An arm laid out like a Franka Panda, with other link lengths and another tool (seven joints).
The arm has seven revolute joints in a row. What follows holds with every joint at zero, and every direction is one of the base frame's.
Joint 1 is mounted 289.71 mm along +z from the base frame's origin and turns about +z.
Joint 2 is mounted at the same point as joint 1 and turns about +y.
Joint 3 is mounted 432.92 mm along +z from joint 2 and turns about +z.
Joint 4 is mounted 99.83 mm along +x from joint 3 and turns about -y.
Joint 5 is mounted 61.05 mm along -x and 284.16 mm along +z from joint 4 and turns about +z.
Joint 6 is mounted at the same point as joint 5 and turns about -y.
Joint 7 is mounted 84.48 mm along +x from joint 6 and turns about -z.
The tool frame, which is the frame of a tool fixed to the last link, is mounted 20 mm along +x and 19 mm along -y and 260.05 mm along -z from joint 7; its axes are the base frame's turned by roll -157.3, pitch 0 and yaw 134.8 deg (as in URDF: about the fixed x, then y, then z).
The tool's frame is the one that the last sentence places.
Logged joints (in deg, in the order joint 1, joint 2, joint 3, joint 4, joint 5, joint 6, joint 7), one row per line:
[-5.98, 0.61, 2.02, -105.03, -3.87, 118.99, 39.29]
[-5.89, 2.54, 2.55, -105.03, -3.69, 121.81, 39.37]
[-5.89, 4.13, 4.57, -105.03, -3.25, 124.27, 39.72]
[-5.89, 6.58, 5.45, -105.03, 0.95, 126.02, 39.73]
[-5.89, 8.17, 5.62, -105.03, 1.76, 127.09, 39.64]
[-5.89, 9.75, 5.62, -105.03, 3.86, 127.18, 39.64]
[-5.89, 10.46, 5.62, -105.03, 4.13, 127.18, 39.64]
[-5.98, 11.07, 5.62, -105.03, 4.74, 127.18, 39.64]
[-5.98, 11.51, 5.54, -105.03, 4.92, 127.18, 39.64]
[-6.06, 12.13, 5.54, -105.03, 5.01, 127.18, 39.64]
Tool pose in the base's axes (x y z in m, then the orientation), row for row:
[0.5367, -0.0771, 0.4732, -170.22, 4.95, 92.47]
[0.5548, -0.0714, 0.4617, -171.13, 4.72, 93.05]
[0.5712, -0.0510, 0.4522, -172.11, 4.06, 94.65]
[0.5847, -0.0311, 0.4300, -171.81, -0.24, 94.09]
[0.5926, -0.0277, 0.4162, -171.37, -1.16, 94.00]
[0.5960, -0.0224, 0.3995, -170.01, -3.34, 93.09]
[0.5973, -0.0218, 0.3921, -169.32, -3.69, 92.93]
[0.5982, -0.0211, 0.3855, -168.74, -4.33, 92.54]
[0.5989, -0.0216, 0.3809, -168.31, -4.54, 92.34]
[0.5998, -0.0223, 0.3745, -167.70, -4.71, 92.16]
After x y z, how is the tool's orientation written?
As angles about the fixed x, y, z axes (roll, pitch, yaw), in degrees.
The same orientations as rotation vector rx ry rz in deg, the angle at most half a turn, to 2 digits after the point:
[-122.26, -126.70, 16.14]
[-121.98, -127.83, 14.95]
[-120.39, -129.94, 13.24]
[-118.56, -127.38, 8.87]
[-117.94, -126.66, 8.36]
[-116.99, -124.11, 7.40]
[-116.59, -123.45, 7.74]
[-116.32, -122.51, 7.62]
[-116.17, -122.00, 7.82]
[-115.92, -121.45, 8.24]

